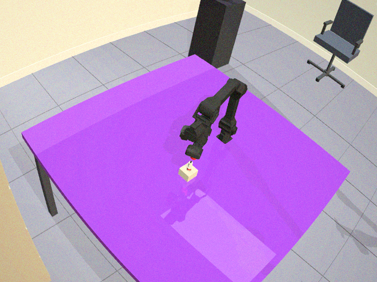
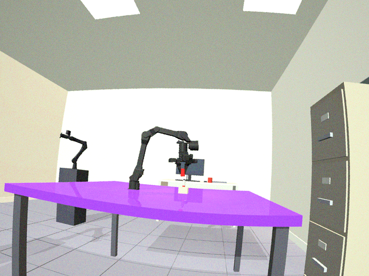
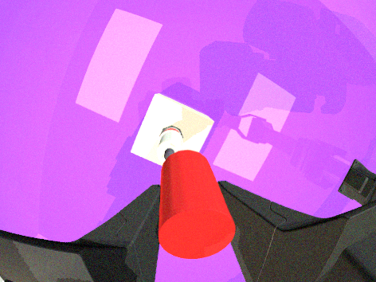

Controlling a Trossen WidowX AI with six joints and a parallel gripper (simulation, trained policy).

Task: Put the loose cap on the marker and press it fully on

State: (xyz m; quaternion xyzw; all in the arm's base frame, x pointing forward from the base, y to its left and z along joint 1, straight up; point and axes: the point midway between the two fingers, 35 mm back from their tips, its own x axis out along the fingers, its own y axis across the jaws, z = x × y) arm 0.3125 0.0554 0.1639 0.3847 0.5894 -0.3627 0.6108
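Right now the cream holder block is 11 cm below my gripper tip and 1 cm ahead of it. Round my gripper tip: red cap 1 cm above.
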